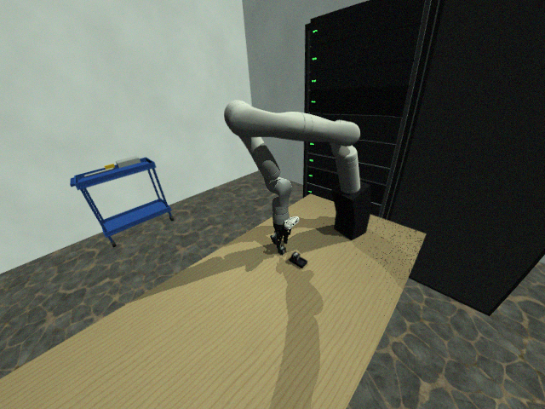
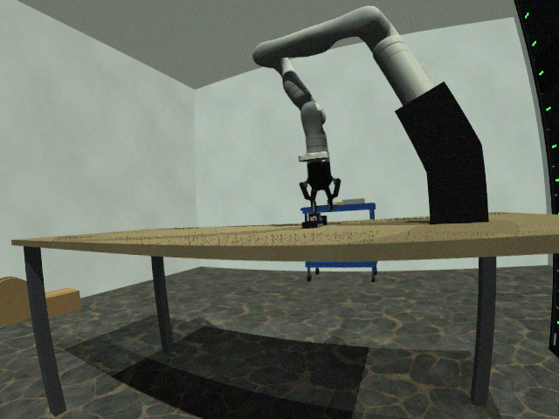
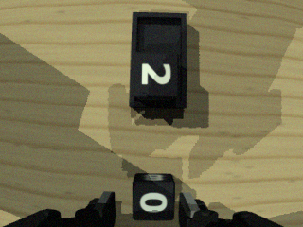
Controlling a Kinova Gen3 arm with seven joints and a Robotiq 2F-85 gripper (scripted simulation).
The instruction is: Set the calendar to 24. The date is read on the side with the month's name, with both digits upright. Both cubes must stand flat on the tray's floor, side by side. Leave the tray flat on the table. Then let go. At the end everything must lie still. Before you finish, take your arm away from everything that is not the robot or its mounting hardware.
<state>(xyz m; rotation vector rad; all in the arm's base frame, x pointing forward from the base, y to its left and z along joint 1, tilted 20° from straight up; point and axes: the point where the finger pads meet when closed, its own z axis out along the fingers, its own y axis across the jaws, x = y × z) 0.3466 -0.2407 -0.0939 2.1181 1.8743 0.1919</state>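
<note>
The black cube lies 4 cm below my hand. From my hand the other things lie so: black tray: 2 cm ahead, 10 cm to the left, 5 cm below; black date cube: 2 cm ahead, 8 cm to the left, 3 cm below.
</note>
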